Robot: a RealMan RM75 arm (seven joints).
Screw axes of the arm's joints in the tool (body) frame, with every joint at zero. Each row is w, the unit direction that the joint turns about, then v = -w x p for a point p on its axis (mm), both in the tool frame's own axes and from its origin. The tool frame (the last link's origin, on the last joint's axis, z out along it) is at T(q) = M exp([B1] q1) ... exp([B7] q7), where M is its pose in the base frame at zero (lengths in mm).
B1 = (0, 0, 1, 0, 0, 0)
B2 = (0, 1, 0, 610, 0, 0)
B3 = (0, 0, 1, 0, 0, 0)
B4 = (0, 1, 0, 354, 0, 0)
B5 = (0, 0, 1, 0, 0, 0)
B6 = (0, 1, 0, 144, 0, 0)
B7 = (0, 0, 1, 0, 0, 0)
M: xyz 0 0 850.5 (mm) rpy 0 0 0 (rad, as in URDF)
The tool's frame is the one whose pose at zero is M.
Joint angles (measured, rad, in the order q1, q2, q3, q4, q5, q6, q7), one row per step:
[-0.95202 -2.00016 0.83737 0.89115 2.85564 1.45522 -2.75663]
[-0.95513 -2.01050 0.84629 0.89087 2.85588 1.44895 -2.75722]
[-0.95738 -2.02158 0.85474 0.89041 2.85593 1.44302 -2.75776]
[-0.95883 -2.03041 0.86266 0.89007 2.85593 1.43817 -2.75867]
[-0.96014 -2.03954 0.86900 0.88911 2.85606 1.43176 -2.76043]
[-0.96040 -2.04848 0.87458 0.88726 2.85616 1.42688 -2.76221]
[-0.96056 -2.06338 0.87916 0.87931 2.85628 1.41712 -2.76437]
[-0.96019 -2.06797 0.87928 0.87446 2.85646 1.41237 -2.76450]
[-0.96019 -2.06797 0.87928 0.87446 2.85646 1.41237 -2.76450]
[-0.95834 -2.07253 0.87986 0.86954 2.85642 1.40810 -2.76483]
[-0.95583 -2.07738 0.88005 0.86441 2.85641 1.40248 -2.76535]
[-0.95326 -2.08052 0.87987 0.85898 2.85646 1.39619 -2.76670]
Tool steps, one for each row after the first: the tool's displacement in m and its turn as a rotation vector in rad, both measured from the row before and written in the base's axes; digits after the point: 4 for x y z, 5 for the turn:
[0.0029 -0.0003 -0.0054 -0.00747 0.00113 -0.00895]
[0.0026 -0.0007 -0.0058 -0.00826 0.00008 -0.00779]
[0.0020 -0.0006 -0.0047 -0.00684 0.00071 -0.00613]
[0.0018 -0.0006 -0.0047 -0.00493 -0.00077 -0.00489]
[0.0012 -0.0011 -0.0048 -0.00638 -0.00143 -0.00223]
[0.0009 -0.0022 -0.0084 -0.01067 -0.00596 0.00057]
[-0.0003 -0.0008 -0.0028 -0.00306 -0.00257 0.00161]
[0.0000 0.0000 0.0000 0.00000 0.00000 0.00000]
[-0.0009 -0.0011 -0.0029 -0.00367 -0.00251 0.00328]
[-0.0012 -0.0012 -0.0030 -0.00257 -0.00294 0.00384]
[-0.0015 -0.0008 -0.0022 -0.00024 -0.00237 0.00471]

